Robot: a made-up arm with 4 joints.
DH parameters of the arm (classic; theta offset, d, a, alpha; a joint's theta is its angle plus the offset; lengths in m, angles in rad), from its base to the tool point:
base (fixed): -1.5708 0.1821 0 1.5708
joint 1: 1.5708 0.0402 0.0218 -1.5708
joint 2: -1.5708 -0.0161 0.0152 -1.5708
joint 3: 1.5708 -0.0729 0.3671 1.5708
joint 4: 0 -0.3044 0.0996 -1.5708
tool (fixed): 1.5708 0.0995 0 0
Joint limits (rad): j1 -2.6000..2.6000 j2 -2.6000..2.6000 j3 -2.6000..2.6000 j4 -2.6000..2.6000
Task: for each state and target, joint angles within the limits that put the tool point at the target. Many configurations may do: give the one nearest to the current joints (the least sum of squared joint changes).
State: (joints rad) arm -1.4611 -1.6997 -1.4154 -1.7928
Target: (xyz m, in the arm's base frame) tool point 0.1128 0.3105 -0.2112
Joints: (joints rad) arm -1.4238 -1.4081 -1.5052 -2.3906
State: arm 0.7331 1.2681 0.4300 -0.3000
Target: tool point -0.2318 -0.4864 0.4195
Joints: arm 1.1601 1.9697 0.2853 -0.4877
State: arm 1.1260 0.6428 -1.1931 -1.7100
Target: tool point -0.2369 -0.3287 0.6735
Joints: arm 0.7069 1.1059 -0.8869 -1.0796
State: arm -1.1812 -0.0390 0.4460 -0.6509
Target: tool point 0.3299 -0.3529 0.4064
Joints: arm -0.8440 -0.7588 0.8988 0.0249
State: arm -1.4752 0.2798 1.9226 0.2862
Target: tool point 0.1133 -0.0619 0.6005
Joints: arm -1.5995 0.2612 2.0806 0.9134
